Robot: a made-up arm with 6 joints. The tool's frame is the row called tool.
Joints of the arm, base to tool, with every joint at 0 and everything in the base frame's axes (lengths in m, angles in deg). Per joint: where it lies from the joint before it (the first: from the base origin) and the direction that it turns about. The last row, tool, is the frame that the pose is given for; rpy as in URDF.
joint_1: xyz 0.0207 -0.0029 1.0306 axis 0 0 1
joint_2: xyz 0.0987 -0.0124 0.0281 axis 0 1 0
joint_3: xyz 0.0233 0.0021 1.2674 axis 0 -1 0
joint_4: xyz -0.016 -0.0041 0.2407 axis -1 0 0
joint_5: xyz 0.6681 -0.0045 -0.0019 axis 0 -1 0
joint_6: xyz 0.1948 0.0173 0.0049 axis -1 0 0
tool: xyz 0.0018 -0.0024 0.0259 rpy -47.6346 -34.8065 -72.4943
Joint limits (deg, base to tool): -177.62..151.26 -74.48..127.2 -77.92..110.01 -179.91..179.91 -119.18..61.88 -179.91..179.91
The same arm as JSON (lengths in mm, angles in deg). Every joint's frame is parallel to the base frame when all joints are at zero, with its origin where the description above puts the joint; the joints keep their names.
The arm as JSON. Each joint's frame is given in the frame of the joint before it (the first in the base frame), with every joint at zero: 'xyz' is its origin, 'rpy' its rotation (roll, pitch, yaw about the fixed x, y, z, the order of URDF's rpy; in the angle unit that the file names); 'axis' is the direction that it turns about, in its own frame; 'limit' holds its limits. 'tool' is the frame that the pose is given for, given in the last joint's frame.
{"units": {"length": "mm", "angle": "deg"}, "joints": [{"name": "joint_1", "type": "revolute", "origin": {"xyz": [20.7, -2.9, 1030.6], "rpy": [0.0, 0.0, 0.0]}, "axis": "+z", "limit": {"lower": -177.62, "upper": 151.26}}, {"name": "joint_2", "type": "revolute", "origin": {"xyz": [98.7, -12.4, 28.1], "rpy": [0.0, 0.0, 0.0]}, "axis": "+y", "limit": {"lower": -74.48, "upper": 127.2}}, {"name": "joint_3", "type": "revolute", "origin": {"xyz": [23.3, 2.1, 1267.4], "rpy": [0.0, 0.0, 0.0]}, "axis": "-y", "limit": {"lower": -77.92, "upper": 110.01}}, {"name": "joint_4", "type": "revolute", "origin": {"xyz": [-16.0, -4.1, 240.7], "rpy": [0.0, 0.0, 0.0]}, "axis": "-x", "limit": {"lower": -179.91, "upper": 179.91}}, {"name": "joint_5", "type": "revolute", "origin": {"xyz": [668.1, -4.5, -1.9], "rpy": [0.0, 0.0, 0.0]}, "axis": "-y", "limit": {"lower": -119.18, "upper": 61.88}}, {"name": "joint_6", "type": "revolute", "origin": {"xyz": [194.8, 17.3, 4.9], "rpy": [0.0, 0.0, 0.0]}, "axis": "-x", "limit": {"lower": -179.91, "upper": 179.91}}], "tool": {"origin": {"xyz": [1.8, -2.4, 25.9], "rpy": [-47.63, -34.81, -72.49]}}}
